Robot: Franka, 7 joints.
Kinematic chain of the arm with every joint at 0, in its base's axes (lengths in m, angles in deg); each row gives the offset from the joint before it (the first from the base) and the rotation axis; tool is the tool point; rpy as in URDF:
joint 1: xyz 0 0 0.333 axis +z
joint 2: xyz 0 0 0 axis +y
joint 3: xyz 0 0 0.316 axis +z
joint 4: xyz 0.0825 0 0 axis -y
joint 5: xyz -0.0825 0 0.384 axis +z
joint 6: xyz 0 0 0 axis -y
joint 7: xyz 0.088 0 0 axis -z
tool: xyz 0 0 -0.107 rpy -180 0 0
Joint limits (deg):
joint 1: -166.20..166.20
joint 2: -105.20..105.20
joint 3: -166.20..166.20
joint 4: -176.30..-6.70
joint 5: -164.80..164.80
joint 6: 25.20..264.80
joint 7: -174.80..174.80
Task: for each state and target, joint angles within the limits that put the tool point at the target. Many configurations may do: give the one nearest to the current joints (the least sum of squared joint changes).
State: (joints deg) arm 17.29 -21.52 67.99 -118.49 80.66 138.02 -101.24
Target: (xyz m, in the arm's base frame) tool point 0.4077 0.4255 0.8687
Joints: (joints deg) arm 1.75 8.11 51.29 -67.98 79.47 143.80 -101.24
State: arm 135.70 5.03 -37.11 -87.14 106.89 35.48 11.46
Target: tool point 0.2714 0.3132 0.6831
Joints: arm 107.31 -9.14 -68.74 -108.39 99.68 26.78 11.46
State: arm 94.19 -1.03 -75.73 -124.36 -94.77 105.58 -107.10
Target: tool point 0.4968 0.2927 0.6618
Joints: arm 103.23 -8.66 -60.49 -102.60 -97.90 104.45 -107.10
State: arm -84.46 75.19 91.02 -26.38 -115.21 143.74 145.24
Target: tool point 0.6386 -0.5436 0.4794
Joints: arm -62.41 79.35 89.36 -34.79 -115.19 142.23 145.24
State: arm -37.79 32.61 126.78 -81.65 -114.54 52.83 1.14
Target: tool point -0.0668 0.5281 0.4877
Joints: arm -30.56 -7.37 140.13 -121.90 -106.08 65.86 1.14
